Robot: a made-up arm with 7 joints. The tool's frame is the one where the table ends. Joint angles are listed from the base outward.
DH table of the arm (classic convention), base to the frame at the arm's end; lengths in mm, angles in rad. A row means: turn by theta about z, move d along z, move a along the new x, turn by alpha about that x. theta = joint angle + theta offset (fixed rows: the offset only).
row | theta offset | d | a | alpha
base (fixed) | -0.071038 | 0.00 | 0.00 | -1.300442
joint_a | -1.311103 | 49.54 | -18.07 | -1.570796
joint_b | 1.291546 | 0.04 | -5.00 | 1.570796
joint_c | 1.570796 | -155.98 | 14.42 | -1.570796
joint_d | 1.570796 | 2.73 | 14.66 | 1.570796
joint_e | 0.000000 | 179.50 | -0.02 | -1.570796
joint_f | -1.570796 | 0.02 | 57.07 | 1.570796
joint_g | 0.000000 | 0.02 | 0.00 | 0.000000
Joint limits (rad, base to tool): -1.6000..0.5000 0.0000..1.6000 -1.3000..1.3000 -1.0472..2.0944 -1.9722..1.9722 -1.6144..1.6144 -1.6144..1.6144
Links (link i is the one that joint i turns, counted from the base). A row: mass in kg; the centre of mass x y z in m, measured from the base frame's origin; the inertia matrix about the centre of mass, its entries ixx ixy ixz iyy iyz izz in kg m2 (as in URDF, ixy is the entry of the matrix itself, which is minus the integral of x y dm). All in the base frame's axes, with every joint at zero. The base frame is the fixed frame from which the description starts. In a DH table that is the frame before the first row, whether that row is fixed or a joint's. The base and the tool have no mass.
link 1: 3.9; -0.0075 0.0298 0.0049; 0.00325 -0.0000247 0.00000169 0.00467 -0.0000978 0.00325
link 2: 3.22; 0.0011 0.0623 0.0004; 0.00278 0 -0.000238 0.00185 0 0.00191
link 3: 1.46; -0.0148 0.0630 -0.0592; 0.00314 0 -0.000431 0.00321 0 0.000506
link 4: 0.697; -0.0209 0.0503 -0.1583; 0.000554 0 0 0.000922 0 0.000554
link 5: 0.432; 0.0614 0.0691 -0.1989; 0.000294 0 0.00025 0.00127 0 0.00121
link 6: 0.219; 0.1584 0.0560 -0.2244; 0.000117 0 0 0.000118 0 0.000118
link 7: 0.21; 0.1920 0.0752 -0.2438; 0.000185 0 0.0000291 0.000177 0 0.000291
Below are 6 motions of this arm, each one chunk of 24 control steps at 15 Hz.
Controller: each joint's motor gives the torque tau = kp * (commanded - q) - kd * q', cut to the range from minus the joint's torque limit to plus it. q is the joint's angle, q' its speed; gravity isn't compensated. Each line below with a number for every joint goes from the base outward.
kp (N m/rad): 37 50 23 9.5 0.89 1.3 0.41
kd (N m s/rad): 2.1 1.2 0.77 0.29 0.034 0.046 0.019
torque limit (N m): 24 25 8.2 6.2 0.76 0.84 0.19
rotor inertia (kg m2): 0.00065 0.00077 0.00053 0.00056 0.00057 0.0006 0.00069
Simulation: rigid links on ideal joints. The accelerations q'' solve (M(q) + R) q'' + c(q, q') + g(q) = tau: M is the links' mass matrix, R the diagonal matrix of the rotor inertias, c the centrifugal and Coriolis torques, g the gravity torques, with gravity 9.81 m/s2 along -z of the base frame. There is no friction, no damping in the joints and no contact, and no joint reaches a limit. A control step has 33 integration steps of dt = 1/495 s. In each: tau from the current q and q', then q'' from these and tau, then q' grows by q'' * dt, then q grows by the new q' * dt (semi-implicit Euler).
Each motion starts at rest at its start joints. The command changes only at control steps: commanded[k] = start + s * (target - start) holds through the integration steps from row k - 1 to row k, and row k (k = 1, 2, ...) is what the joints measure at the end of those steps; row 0 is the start. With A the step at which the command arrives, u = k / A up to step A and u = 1 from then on. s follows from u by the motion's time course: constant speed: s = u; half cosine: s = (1 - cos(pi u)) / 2; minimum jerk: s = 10 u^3 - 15 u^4 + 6 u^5; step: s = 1 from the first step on.
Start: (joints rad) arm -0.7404 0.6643 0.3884 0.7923 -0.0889 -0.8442 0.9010
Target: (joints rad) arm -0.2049 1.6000 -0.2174 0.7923 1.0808 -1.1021 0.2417
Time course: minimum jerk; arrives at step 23
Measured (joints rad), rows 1 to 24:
1: -0.7172 0.6288 0.3832 0.8314 -0.1058 -0.8338 0.8971
2: -0.6827 0.5960 0.3650 0.9261 -0.1063 -0.7500 0.9281
3: -0.6513 0.6022 0.3587 0.9768 -0.0990 -0.6930 0.9542
4: -0.6364 0.6368 0.3533 0.9627 -0.0844 -0.7104 0.9377
5: -0.6356 0.6776 0.3365 0.9172 -0.0417 -0.7615 0.8988
6: -0.6319 0.7185 0.3074 0.8820 0.0275 -0.8085 0.8665
7: -0.6127 0.7647 0.2711 0.8756 0.1080 -0.8347 0.8431
8: -0.5791 0.8194 0.2307 0.8877 0.1923 -0.8457 0.8178
9: -0.5395 0.8826 0.1861 0.8978 0.2848 -0.8598 0.7837
10: -0.5005 0.9531 0.1377 0.8935 0.3884 -0.8893 0.7384
11: -0.4641 1.0282 0.0867 0.8764 0.4993 -0.9316 0.6803
12: -0.4281 1.1040 0.0344 0.8561 0.6111 -0.9761 0.6121
13: -0.3906 1.1773 -0.0177 0.8405 0.7199 -1.0150 0.5402
14: -0.3523 1.2466 -0.0678 0.8301 0.8232 -1.0473 0.4705
15: -0.3157 1.3109 -0.1137 0.8209 0.9161 -1.0747 0.4047
16: -0.2832 1.3688 -0.1539 0.8101 0.9930 -1.0974 0.3438
17: -0.2556 1.4183 -0.1876 0.7985 1.0524 -1.1150 0.2906
18: -0.2329 1.4580 -0.2148 0.7883 1.0969 -1.1276 0.2483
19: -0.2151 1.4872 -0.2355 0.7809 1.1294 -1.1363 0.2176
20: -0.2024 1.5066 -0.2498 0.7758 1.1512 -1.1416 0.1972
21: -0.1944 1.5171 -0.2582 0.7723 1.1626 -1.1442 0.1854
22: -0.1905 1.5209 -0.2621 0.7697 1.1657 -1.1449 0.1805
23: -0.1893 1.5208 -0.2632 0.7677 1.1641 -1.1451 0.1802
24: -0.1889 1.5203 -0.2636 0.7664 1.1621 -1.1454 0.1814

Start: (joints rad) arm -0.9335 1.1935 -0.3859 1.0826 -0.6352 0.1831 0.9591
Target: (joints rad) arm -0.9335 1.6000 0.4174 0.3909 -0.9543 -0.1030 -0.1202
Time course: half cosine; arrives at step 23
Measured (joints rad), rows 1 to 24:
1: -0.9036 1.1500 -0.3950 1.1053 -0.6570 0.1894 0.9586
2: -0.8659 1.1087 -0.4052 1.1179 -0.7432 0.2655 0.9741
3: -0.8532 1.1214 -0.3894 1.1059 -0.7797 0.2771 0.9715
4: -0.8615 1.1578 -0.3568 1.0846 -0.7461 0.2364 0.9260
5: -0.8706 1.1830 -0.3217 1.0565 -0.7267 0.2074 0.8640
6: -0.8724 1.1949 -0.2882 1.0230 -0.7506 0.2015 0.8106
7: -0.8705 1.2089 -0.2511 0.9883 -0.7863 0.2009 0.7614
8: -0.8694 1.2331 -0.2065 0.9546 -0.8075 0.1927 0.7017
9: -0.8704 1.2627 -0.1558 0.9192 -0.8176 0.1768 0.6296
10: -0.8723 1.2915 -0.1029 0.8782 -0.8310 0.1593 0.5537
11: -0.8740 1.3183 -0.0498 0.8326 -0.8521 0.1434 0.4805
12: -0.8753 1.3452 0.0036 0.7862 -0.8751 0.1282 0.4098
13: -0.8768 1.3734 0.0577 0.7415 -0.8943 0.1118 0.3399
14: -0.8786 1.4014 0.1112 0.6977 -0.9104 0.0937 0.2717
15: -0.8806 1.4278 0.1625 0.6542 -0.9259 0.0751 0.2075
16: -0.8827 1.4522 0.2103 0.6119 -0.9414 0.0570 0.1489
17: -0.8848 1.4744 0.2540 0.5726 -0.9556 0.0396 0.0962
18: -0.8867 1.4941 0.2929 0.5377 -0.9673 0.0234 0.0499
19: -0.8885 1.5107 0.3262 0.5077 -0.9768 0.0088 0.0105
20: -0.8901 1.5239 0.3529 0.4832 -0.9844 -0.0035 -0.0211
21: -0.8913 1.5334 0.3726 0.4648 -0.9900 -0.0128 -0.0445
22: -0.8921 1.5390 0.3848 0.4535 -0.9933 -0.0188 -0.0593
23: -0.8925 1.5405 0.3893 0.4494 -0.9943 -0.0211 -0.0651
24: -0.8919 1.5390 0.3887 0.4514 -0.9953 -0.0176 -0.0643

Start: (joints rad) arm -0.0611 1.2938 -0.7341 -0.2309 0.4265 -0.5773 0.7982
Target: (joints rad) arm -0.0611 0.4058 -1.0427 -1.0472 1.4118 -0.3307 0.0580
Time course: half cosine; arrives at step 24
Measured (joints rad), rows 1 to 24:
1: -0.0659 1.2394 -0.7595 -0.1836 0.4323 -0.5423 0.8017
2: -0.0538 1.2204 -0.7865 -0.1756 0.4398 -0.5264 0.8223
3: -0.0513 1.2103 -0.7889 -0.1906 0.4651 -0.5311 0.8255
4: -0.0571 1.1850 -0.7893 -0.2142 0.4895 -0.5170 0.7962
5: -0.0601 1.1518 -0.7988 -0.2437 0.5204 -0.5087 0.7576
6: -0.0599 1.1140 -0.8133 -0.2736 0.5625 -0.5018 0.7244
7: -0.0593 1.0719 -0.8283 -0.3041 0.6099 -0.4888 0.6935
8: -0.0596 1.0258 -0.8431 -0.3388 0.6602 -0.4727 0.6582
9: -0.0605 0.9758 -0.8590 -0.3791 0.7147 -0.4576 0.6168
10: -0.0615 0.9229 -0.8761 -0.4234 0.7735 -0.4442 0.5716
11: -0.0624 0.8686 -0.8937 -0.4696 0.8353 -0.4307 0.5251
12: -0.0632 0.8136 -0.9113 -0.5165 0.8983 -0.4166 0.4787
13: -0.0641 0.7587 -0.9288 -0.5644 0.9614 -0.4027 0.4326
14: -0.0649 0.7048 -0.9460 -0.6131 1.0241 -0.3900 0.3871
15: -0.0658 0.6527 -0.9625 -0.6618 1.0852 -0.3785 0.3428
16: -0.0667 0.6035 -0.9782 -0.7092 1.1437 -0.3679 0.3006
17: -0.0674 0.5580 -0.9927 -0.7542 1.1983 -0.3581 0.2615
18: -0.0681 0.5169 -1.0058 -0.7958 1.2479 -0.3493 0.2261
19: -0.0687 0.4809 -1.0174 -0.8332 1.2917 -0.3415 0.1950
20: -0.0693 0.4507 -1.0273 -0.8655 1.3288 -0.3348 0.1687
21: -0.0697 0.4269 -1.0351 -0.8917 1.3585 -0.3294 0.1475
22: -0.0700 0.4099 -1.0409 -0.9110 1.3804 -0.3253 0.1320
23: -0.0703 0.3999 -1.0443 -0.9228 1.3940 -0.3228 0.1222
24: -0.0704 0.3973 -1.0455 -0.9267 1.3991 -0.3220 0.1183

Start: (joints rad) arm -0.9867 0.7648 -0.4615 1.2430 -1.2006 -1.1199 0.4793
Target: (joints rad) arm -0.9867 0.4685 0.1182 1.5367 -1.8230 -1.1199 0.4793
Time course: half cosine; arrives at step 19
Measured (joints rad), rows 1 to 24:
1: -0.9518 0.7263 -0.4650 1.2634 -1.2208 -1.0922 0.4698
2: -0.9062 0.6832 -0.4655 1.3015 -1.2743 -0.9937 0.4912
3: -0.8864 0.6786 -0.4455 1.3301 -1.3263 -0.9696 0.5141
4: -0.8910 0.6852 -0.4137 1.3473 -1.3564 -1.0140 0.4999
5: -0.9016 0.6734 -0.3796 1.3528 -1.3767 -1.0429 0.4737
6: -0.9076 0.6453 -0.3436 1.3585 -1.4046 -1.0361 0.4684
7: -0.9088 0.6181 -0.3026 1.3770 -1.4496 -1.0231 0.4777
8: -0.9072 0.5981 -0.2557 1.4088 -1.5076 -1.0247 0.4791
9: -0.9046 0.5791 -0.2059 1.4439 -1.5678 -1.0350 0.4675
10: -0.9026 0.5558 -0.1563 1.4737 -1.6238 -1.0408 0.4544
11: -0.9024 0.5301 -0.1079 1.4972 -1.6749 -1.0404 0.4483
12: -0.9037 0.5066 -0.0614 1.5178 -1.7215 -1.0404 0.4470
13: -0.9050 0.4869 -0.0180 1.5380 -1.7634 -1.0442 0.4450
14: -0.9055 0.4696 0.0211 1.5577 -1.8010 -1.0490 0.4406
15: -0.9052 0.4540 0.0549 1.5751 -1.8344 -1.0521 0.4359
16: -0.9049 0.4411 0.0824 1.5891 -1.8621 -1.0537 0.4329
17: -0.9048 0.4321 0.1029 1.5986 -1.8818 -1.0551 0.4314
18: -0.9050 0.4271 0.1158 1.6037 -1.8926 -1.0566 0.4305
19: -0.9054 0.4260 0.1208 1.6049 -1.8952 -1.0575 0.4299
20: -0.9059 0.4272 0.1213 1.6035 -1.8916 -1.0587 0.4292
21: -0.9065 0.4283 0.1212 1.6020 -1.8872 -1.0600 0.4282
22: -0.9070 0.4280 0.1212 1.6015 -1.8863 -1.0597 0.4280
23: -0.9069 0.4274 0.1212 1.6020 -1.8880 -1.0588 0.4286
24: -0.9066 0.4273 0.1213 1.6028 -1.8893 -1.0587 0.4290

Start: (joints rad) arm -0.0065 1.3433 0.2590 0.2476 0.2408 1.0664 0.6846
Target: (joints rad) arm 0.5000 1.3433 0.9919 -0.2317 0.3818 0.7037 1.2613
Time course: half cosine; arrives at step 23
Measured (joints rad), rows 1 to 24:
1: -0.0106 1.2891 0.2314 0.2521 0.2173 1.0515 0.7055
2: 0.0097 1.2530 0.2003 0.2717 0.0497 1.0415 0.7651
3: 0.0272 1.2551 0.2152 0.2827 -0.0243 1.0558 0.7834
4: 0.0367 1.2700 0.2517 0.2612 0.0495 1.0470 0.7744
5: 0.0470 1.2791 0.2879 0.2218 0.1244 1.0200 0.7898
6: 0.0654 1.2789 0.3196 0.1901 0.1393 0.9983 0.8285
7: 0.0916 1.2751 0.3533 0.1730 0.1223 0.9855 0.8690
8: 0.1213 1.2732 0.3934 0.1567 0.1124 0.9743 0.9035
9: 0.1515 1.2744 0.4390 0.1296 0.1216 0.9564 0.9375
10: 0.1817 1.2773 0.4879 0.0935 0.1412 0.9318 0.9758
11: 0.2128 1.2799 0.5379 0.0563 0.1602 0.9060 1.0173
12: 0.2453 1.2813 0.5876 0.0224 0.1740 0.8825 1.0594
13: 0.2782 1.2820 0.6366 -0.0090 0.1839 0.8609 1.1003
14: 0.3105 1.2830 0.6844 -0.0401 0.1936 0.8395 1.1395
15: 0.3413 1.2847 0.7304 -0.0717 0.2053 0.8176 1.1764
16: 0.3701 1.2866 0.7735 -0.1025 0.2180 0.7960 1.2105
17: 0.3965 1.2884 0.8126 -0.1307 0.2297 0.7760 1.2412
18: 0.4202 1.2898 0.8470 -0.1550 0.2393 0.7585 1.2682
19: 0.4406 1.2910 0.8761 -0.1754 0.2468 0.7439 1.2911
20: 0.4574 1.2920 0.8994 -0.1918 0.2529 0.7320 1.3095
21: 0.4700 1.2929 0.9164 -0.2041 0.2576 0.7228 1.3230
22: 0.4785 1.2935 0.9269 -0.2119 0.2607 0.7169 1.3315
23: 0.4824 1.2938 0.9306 -0.2147 0.2619 0.7144 1.3349
24: 0.4836 1.2936 0.9304 -0.2141 0.2600 0.7144 1.3352

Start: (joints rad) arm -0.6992 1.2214 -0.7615 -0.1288 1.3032 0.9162 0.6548
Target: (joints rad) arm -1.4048 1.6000 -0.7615 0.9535 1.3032 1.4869 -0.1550
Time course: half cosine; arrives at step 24
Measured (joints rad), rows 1 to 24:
1: -0.6775 1.1788 -0.7934 -0.0924 1.2962 0.9023 0.6708
2: -0.6491 1.1657 -0.8371 -0.0674 1.2428 0.8354 0.7017
3: -0.6499 1.1801 -0.8382 -0.0401 1.2236 0.8418 0.7038
4: -0.6750 1.1979 -0.8219 -0.0077 1.2334 0.8887 0.6735
5: -0.7048 1.2125 -0.8145 0.0227 1.2512 0.9214 0.6309
6: -0.7328 1.2256 -0.8171 0.0586 1.2684 0.9401 0.5917
7: -0.7619 1.2419 -0.8209 0.1065 1.2785 0.9614 0.5565
8: -0.7956 1.2624 -0.8214 0.1643 1.2807 0.9929 0.5180
9: -0.8341 1.2852 -0.8197 0.2262 1.2812 1.0317 0.4726
10: -0.8758 1.3088 -0.8179 0.2889 1.2864 1.0732 0.4225
11: -0.9195 1.3327 -0.8166 0.3528 1.2963 1.1155 0.3716
12: -0.9642 1.3573 -0.8152 0.4189 1.3067 1.1593 0.3216
13: -1.0096 1.3826 -0.8133 0.4869 1.3137 1.2048 0.2721
14: -1.0551 1.4081 -0.8108 0.5554 1.3169 1.2512 0.2229
15: -1.0997 1.4331 -0.8080 0.6225 1.3175 1.2973 0.1744
16: -1.1427 1.4569 -0.8051 0.6868 1.3169 1.3417 0.1280
17: -1.1833 1.4792 -0.8024 0.7472 1.3150 1.3832 0.0846
18: -1.2206 1.4997 -0.7997 0.8028 1.3116 1.4211 0.0448
19: -1.2540 1.5178 -0.7972 0.8524 1.3065 1.4545 0.0089
20: -1.2828 1.5332 -0.7949 0.8950 1.3005 1.4828 -0.0223
21: -1.3065 1.5456 -0.7931 0.9294 1.2944 1.5054 -0.0481
22: -1.3246 1.5545 -0.7917 0.9547 1.2891 1.5221 -0.0677
23: -1.3367 1.5598 -0.7908 0.9703 1.2852 1.5326 -0.0804
24: -1.3425 1.5614 -0.7906 0.9759 1.2828 1.5369 -0.0859

